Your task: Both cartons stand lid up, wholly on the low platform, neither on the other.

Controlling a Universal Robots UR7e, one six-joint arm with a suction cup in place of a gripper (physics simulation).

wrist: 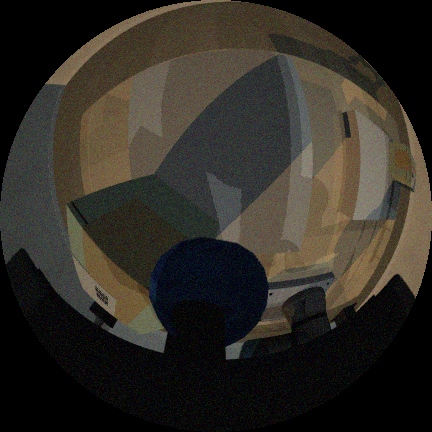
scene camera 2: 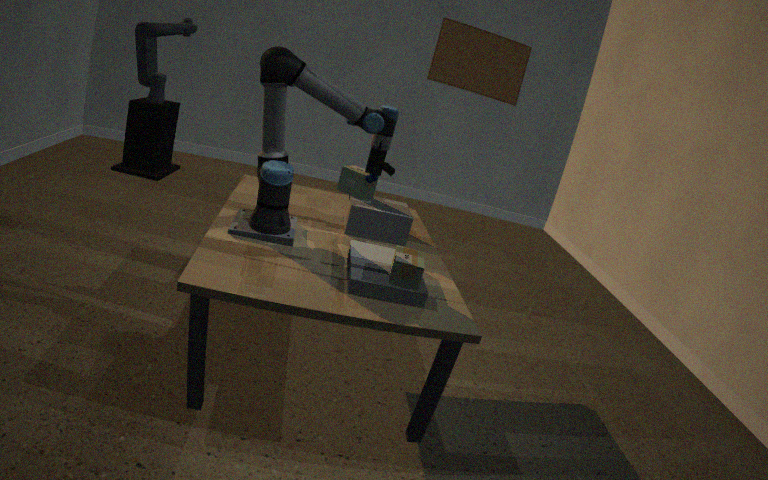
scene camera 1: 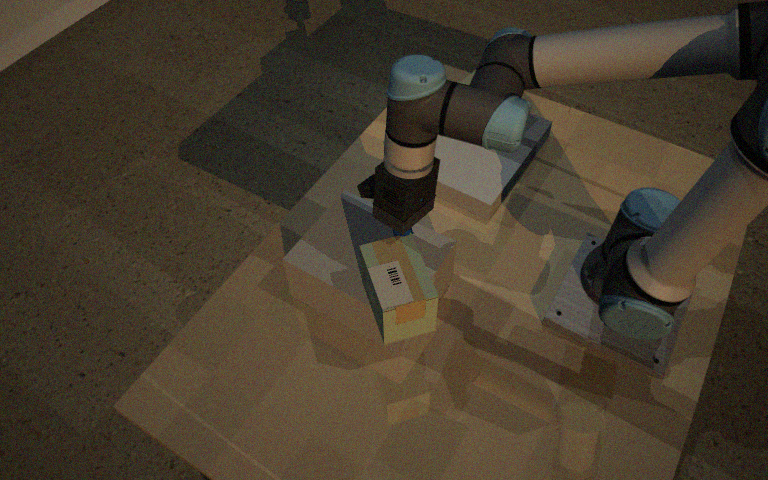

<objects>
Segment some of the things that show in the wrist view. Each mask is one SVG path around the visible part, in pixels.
The suction cup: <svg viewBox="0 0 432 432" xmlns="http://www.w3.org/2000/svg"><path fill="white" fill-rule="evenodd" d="M167 298L171 305L181 300L197 299L215 303L222 307L224 311L228 310L231 306L222 299L202 294L178 294ZM179 241L160 255L150 274L149 300L157 318L168 333L172 336L177 334L170 320L172 311L167 309L162 301L163 286L167 280L179 276L201 276L218 279L233 286L241 295L242 313L239 317L224 321L225 346L243 338L258 323L266 306L268 283L264 267L253 252L237 242L202 236Z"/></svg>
A carton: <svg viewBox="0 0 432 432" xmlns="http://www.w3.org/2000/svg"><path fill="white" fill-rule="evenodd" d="M155 174L123 181L66 203L66 219L71 254L82 288L112 316L140 334L164 328L149 300L150 274L160 255L179 241L200 236L215 239L219 225L216 220Z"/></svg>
A low grey platform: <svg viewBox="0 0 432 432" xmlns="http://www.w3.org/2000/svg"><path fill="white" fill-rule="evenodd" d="M342 112L346 141L346 174L340 212L350 219L395 219L400 185L388 172L388 141L392 140L378 126L355 109Z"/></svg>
A carton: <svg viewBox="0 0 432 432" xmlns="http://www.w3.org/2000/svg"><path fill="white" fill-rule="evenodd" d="M388 141L388 172L400 186L414 192L415 161L407 144Z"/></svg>
</objects>
